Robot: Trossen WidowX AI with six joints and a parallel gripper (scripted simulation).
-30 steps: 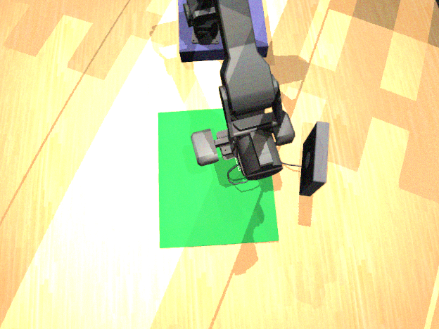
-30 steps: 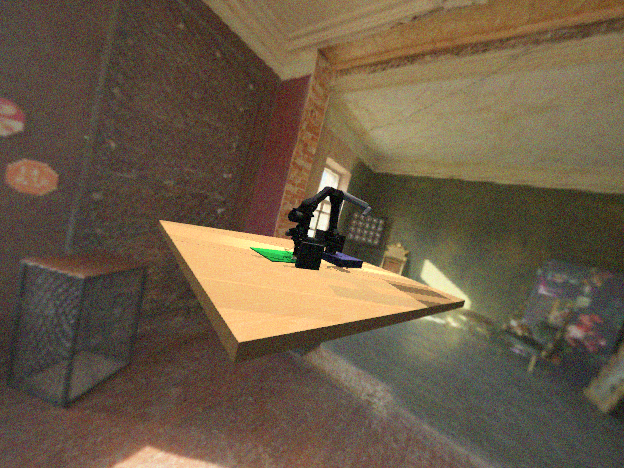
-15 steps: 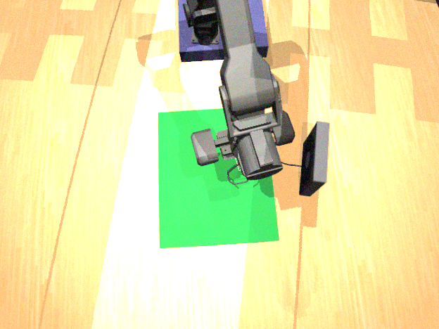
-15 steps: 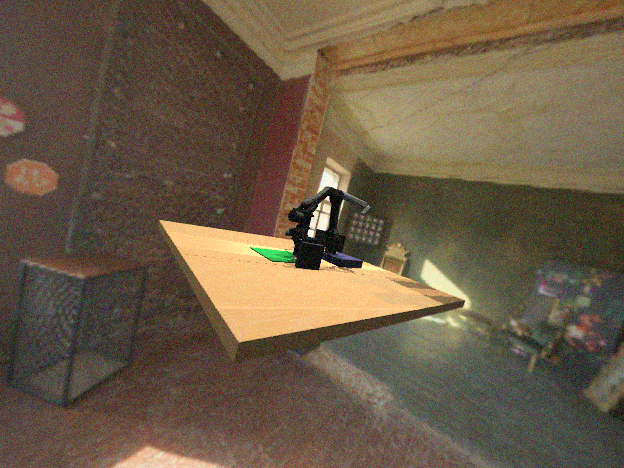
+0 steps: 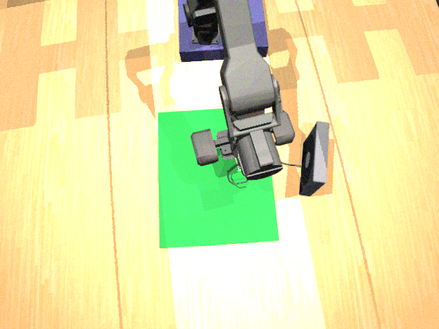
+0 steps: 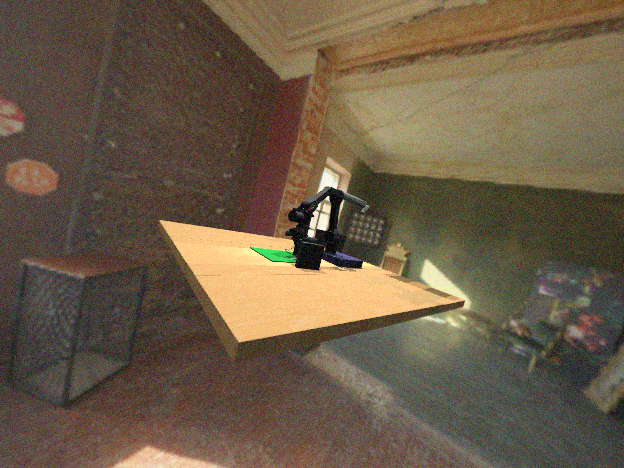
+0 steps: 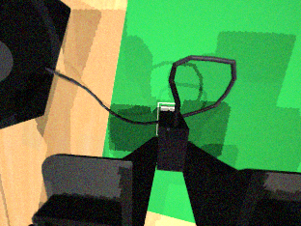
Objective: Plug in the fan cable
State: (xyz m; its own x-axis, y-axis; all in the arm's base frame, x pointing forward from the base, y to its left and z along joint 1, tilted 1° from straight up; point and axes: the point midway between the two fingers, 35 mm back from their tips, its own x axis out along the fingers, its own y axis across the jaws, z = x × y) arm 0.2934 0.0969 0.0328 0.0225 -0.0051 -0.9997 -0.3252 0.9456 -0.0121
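Now: gripper tip 10 mm below the dark plug and 10 mm short of it. From my gripper tip the other things lie so: black fan: 130 mm to the left, 20 mm above, 10 mm ahead; then white four-pin header: 40 mm below, 10 mm ahead; then green board: 50 mm to the right, 50 mm below, 40 mm ahead.
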